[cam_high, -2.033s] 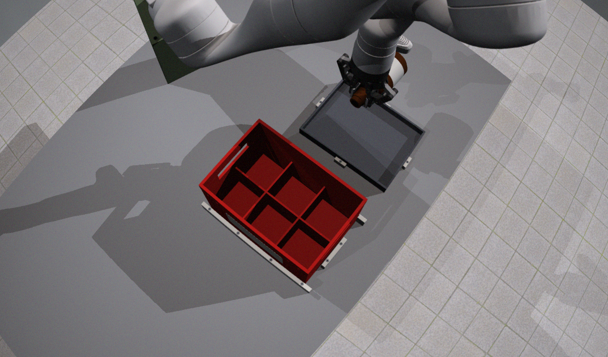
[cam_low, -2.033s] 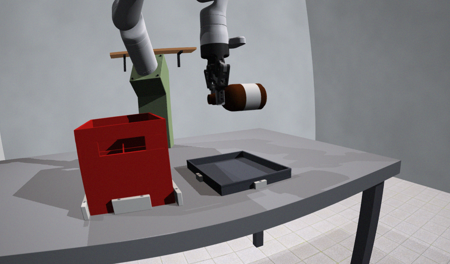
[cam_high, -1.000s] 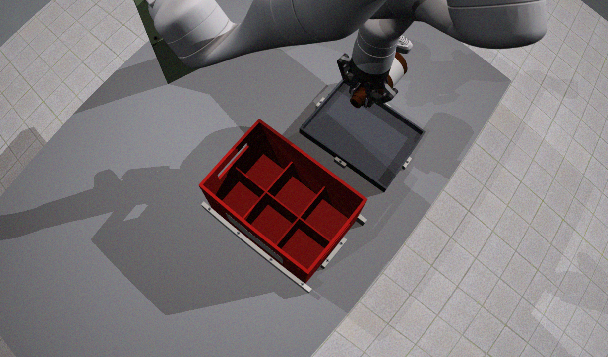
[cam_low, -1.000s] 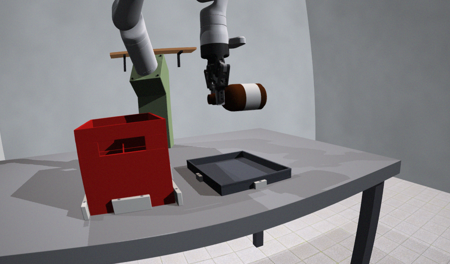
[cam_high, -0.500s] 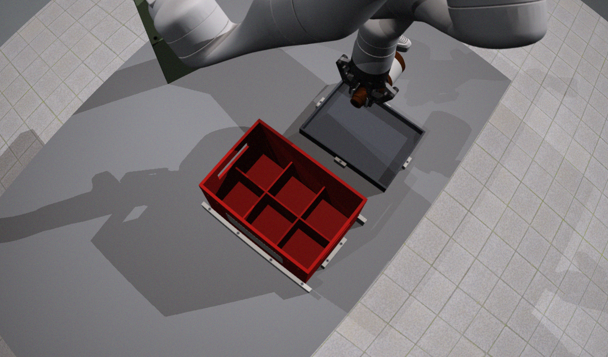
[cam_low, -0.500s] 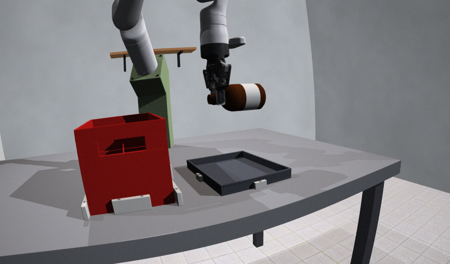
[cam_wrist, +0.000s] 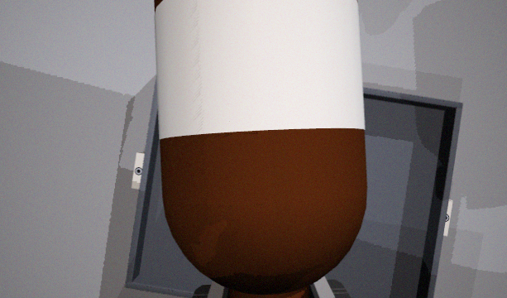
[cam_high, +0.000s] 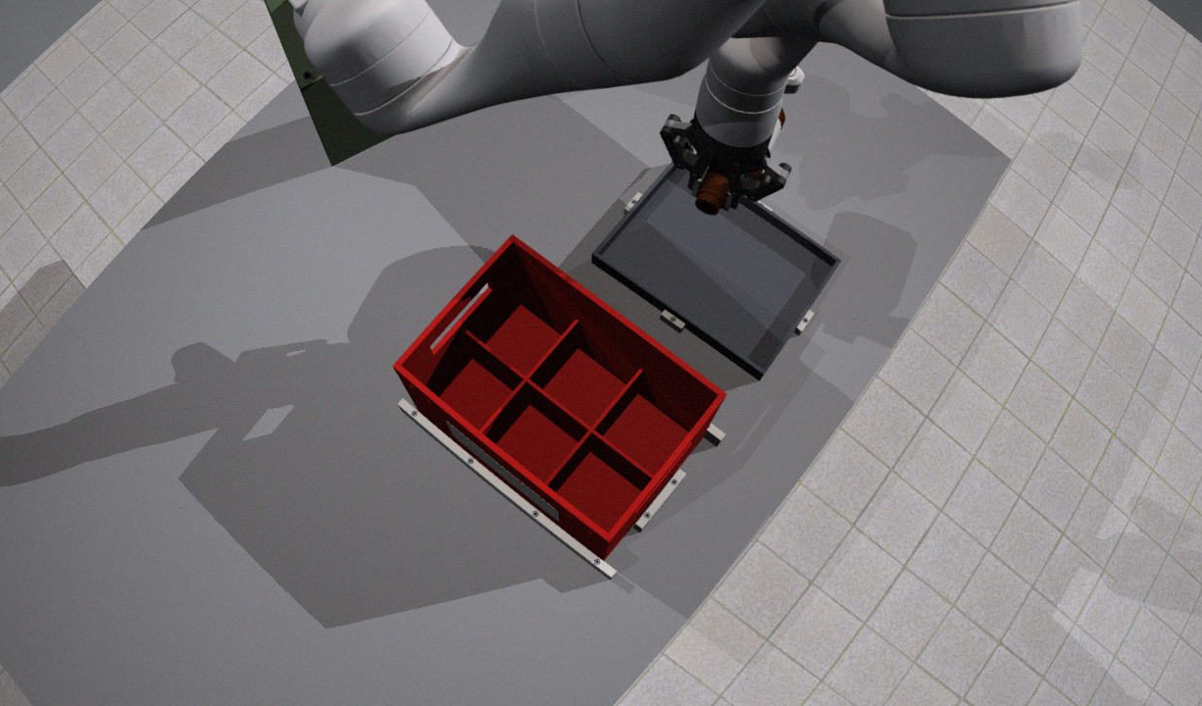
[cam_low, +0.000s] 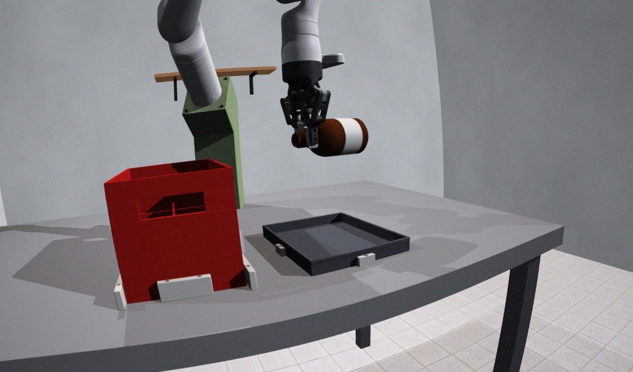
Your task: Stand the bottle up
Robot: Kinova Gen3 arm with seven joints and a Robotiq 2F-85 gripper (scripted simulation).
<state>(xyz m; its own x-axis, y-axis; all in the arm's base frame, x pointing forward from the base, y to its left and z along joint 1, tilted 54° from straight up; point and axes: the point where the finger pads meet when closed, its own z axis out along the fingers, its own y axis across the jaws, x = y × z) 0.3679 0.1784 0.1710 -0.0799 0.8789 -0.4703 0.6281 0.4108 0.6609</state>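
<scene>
The bottle lies 10 mm behind my hand and 50 mm to the left of it. The rest, counted from my hand: red crate (20 mm behind, 260 mm to the right, 120 mm below); tray (20 mm ahead, 20 mm to the left, 190 mm below).
</scene>
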